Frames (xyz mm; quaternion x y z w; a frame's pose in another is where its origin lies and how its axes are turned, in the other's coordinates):
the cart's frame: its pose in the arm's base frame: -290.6 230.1 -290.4 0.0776 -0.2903 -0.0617 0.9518
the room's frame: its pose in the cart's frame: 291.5 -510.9 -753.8 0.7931 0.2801 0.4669 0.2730
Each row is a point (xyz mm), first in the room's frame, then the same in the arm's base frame.
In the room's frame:
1: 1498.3 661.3 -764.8
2: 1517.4 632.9 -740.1
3: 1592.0 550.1 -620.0
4: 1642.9 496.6 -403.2
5: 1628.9 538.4 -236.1
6: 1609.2 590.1 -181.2
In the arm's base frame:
1: -500.5 278.1 674.6
2: -467.7 304.5 677.8
3: -325.1 379.0 708.4
4: -99.5 391.5 746.2
5: 47.7 306.2 776.3
6: 84.4 239.9 794.4

